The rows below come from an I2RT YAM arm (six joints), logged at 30 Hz.
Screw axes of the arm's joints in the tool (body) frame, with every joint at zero. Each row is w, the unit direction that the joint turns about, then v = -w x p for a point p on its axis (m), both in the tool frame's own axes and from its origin. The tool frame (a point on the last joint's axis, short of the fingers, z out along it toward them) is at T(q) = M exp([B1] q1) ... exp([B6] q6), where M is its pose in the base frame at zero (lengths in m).
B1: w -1 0 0 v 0.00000 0.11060 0.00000
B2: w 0 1 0 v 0.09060 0.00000 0.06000
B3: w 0 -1 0 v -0.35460 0.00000 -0.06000
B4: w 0 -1 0 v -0.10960 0.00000 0.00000
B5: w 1 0 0 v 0.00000 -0.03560 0.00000
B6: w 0 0 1 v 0.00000 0.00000 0.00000
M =
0 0 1 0.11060
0 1 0 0.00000
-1 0 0 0.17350
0 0 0 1
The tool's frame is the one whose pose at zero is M.
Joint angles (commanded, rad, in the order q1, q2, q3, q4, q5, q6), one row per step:
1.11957 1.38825 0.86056 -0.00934 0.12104 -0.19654
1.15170 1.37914 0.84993 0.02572 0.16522 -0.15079
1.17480 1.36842 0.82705 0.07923 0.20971 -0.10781
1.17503 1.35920 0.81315 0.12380 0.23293 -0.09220
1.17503 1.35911 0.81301 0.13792 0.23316 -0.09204
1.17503 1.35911 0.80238 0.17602 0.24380 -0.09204
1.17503 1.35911 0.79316 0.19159 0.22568 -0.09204
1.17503 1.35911 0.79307 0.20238 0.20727 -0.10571
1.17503 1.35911 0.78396 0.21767 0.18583 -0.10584
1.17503 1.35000 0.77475 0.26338 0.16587 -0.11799
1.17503 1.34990 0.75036 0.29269 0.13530 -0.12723
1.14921 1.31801 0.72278 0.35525 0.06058 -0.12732
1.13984 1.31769 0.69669 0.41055 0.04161 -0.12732
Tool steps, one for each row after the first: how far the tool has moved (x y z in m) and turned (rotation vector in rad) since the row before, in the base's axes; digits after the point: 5 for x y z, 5 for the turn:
-0.00783 0.00289 0.00248 0.04363 -0.00116 -0.02872
-0.00573 0.00064 0.00064 0.05194 -0.00418 -0.03592
0.00028 -0.00124 0.00237 0.04144 -0.01317 -0.02728
0.00023 0.00054 0.00138 0.01304 -0.00539 -0.00027
0.00043 0.00008 0.00024 0.02377 -0.01436 -0.00982
-0.00071 -0.00007 -0.00162 0.00843 0.00372 0.01684
-0.00038 0.00075 0.00101 0.00492 -0.00836 0.02199
-0.00083 -0.00005 -0.00160 0.00855 0.00450 0.02011
-0.00088 -0.00029 0.00412 0.03829 -0.02114 0.02278
-0.00168 -0.00124 -0.00529 0.00359 -0.00084 0.03190
0.00242 -0.00722 0.00602 0.06930 -0.00812 0.04617
0.00122 -0.00240 -0.00294 0.02864 -0.00835 0.00912

